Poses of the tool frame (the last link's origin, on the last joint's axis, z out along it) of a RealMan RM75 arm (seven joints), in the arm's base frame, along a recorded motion.
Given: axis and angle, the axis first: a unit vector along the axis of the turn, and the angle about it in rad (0 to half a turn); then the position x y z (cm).
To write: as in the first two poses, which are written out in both.
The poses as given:
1: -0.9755, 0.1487, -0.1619, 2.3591, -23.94, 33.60, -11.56
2: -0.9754, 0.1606, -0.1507, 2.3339, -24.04, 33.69, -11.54
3: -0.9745, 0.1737, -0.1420, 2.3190, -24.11, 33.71, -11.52
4: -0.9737, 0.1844, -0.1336, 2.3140, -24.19, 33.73, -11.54
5: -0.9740, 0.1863, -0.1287, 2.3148, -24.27, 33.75, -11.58
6: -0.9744, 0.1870, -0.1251, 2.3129, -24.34, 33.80, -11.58
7: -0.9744, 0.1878, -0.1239, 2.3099, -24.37, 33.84, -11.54
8: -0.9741, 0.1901, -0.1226, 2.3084, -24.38, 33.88, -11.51
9: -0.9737, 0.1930, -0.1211, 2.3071, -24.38, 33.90, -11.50
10: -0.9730, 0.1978, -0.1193, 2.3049, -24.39, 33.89, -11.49
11: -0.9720, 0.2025, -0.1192, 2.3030, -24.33, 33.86, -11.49
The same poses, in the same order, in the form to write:
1: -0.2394, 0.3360, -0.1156, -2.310, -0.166, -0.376
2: -0.2404, 0.3369, -0.1154, -2.290, -0.133, -0.387
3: -0.2411, 0.3371, -0.1152, -2.278, -0.105, -0.401
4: -0.2419, 0.3373, -0.1154, -2.277, -0.082, -0.412
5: -0.2427, 0.3375, -0.1158, -2.280, -0.073, -0.412
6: -0.2434, 0.3380, -0.1158, -2.280, -0.066, -0.410
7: -0.2437, 0.3384, -0.1154, -2.277, -0.063, -0.410
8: -0.2438, 0.3388, -0.1151, -2.276, -0.059, -0.413
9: -0.2438, 0.3390, -0.1150, -2.276, -0.054, -0.416
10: -0.2439, 0.3389, -0.1149, -2.274, -0.047, -0.423
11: -0.2433, 0.3386, -0.1149, -2.272, -0.043, -0.431
